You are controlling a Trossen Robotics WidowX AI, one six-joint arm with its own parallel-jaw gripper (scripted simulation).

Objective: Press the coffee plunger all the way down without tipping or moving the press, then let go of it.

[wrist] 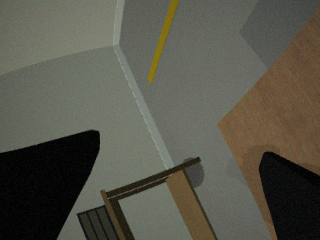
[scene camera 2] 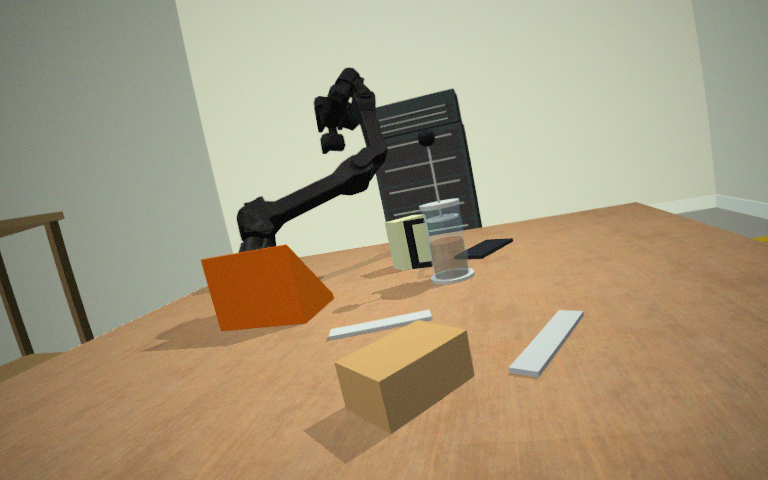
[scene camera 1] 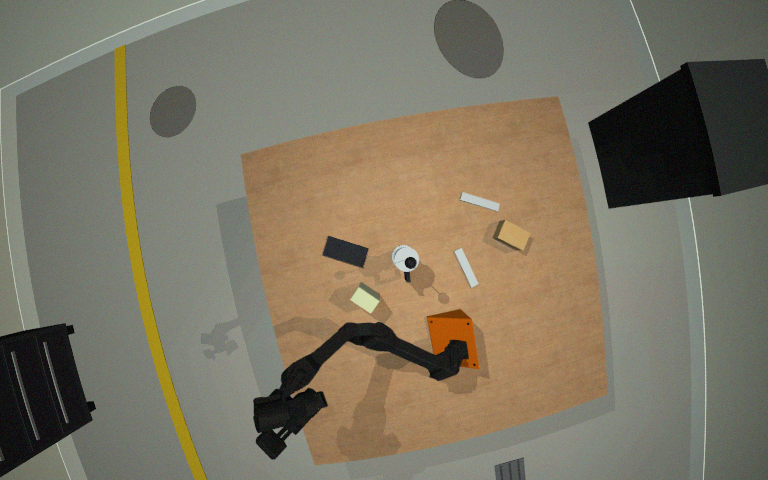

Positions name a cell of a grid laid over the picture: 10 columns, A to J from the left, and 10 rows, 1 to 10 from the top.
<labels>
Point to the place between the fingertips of the gripper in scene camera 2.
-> At E3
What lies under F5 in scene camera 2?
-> A pale yellow block.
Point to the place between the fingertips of the gripper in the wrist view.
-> F7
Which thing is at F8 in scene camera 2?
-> A tan box.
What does the gripper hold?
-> Nothing.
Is the gripper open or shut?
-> Open.
</labels>
